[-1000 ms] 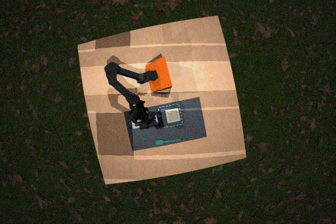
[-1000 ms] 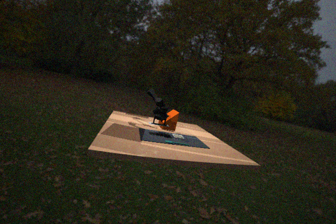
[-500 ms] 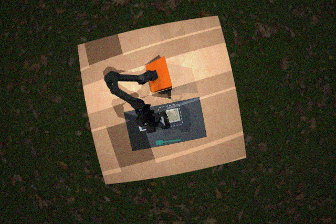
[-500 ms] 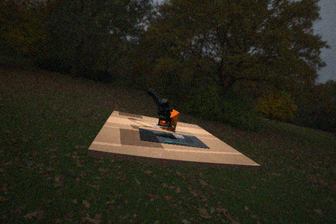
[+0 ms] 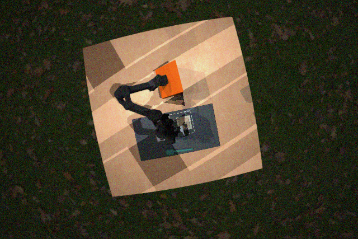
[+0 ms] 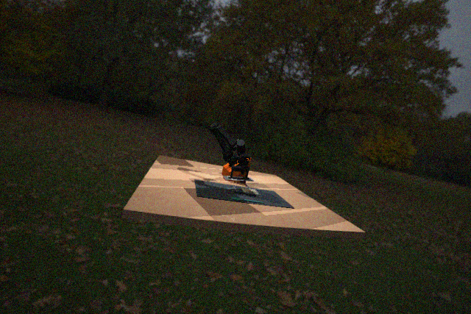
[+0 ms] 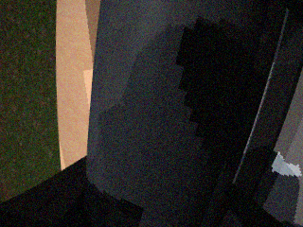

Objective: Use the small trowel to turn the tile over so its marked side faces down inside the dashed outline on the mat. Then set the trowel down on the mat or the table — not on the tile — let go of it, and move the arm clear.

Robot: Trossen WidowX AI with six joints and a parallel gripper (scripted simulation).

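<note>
My gripper tip is 14 cm above the white tile, 11 cm to the right of it and 6 cm past it. Round my gripper tip: teal trowel 14 cm below, 13 cm ahead, 1 cm to the right; dark grey mat 16 cm below, 2 cm to the left.
</note>
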